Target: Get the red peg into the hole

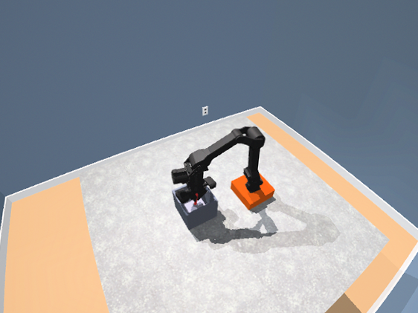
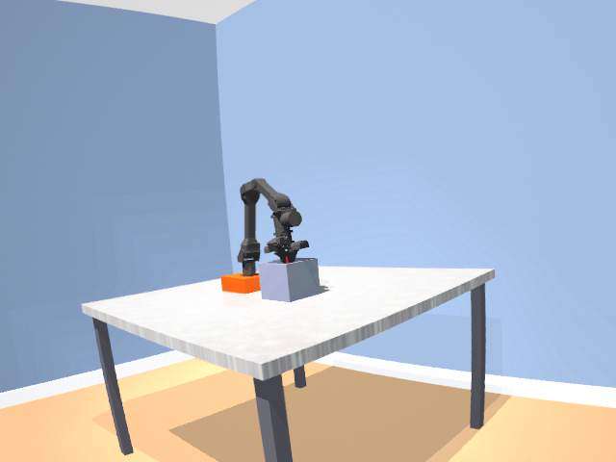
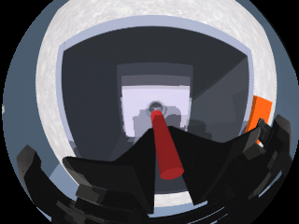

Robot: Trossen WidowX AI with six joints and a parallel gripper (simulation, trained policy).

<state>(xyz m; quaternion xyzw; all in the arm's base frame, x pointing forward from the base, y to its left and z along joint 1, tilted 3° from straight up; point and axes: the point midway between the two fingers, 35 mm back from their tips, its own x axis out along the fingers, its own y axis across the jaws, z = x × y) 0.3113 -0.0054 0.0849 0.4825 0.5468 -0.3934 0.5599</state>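
My gripper tip is now 10 mm below the red peg.
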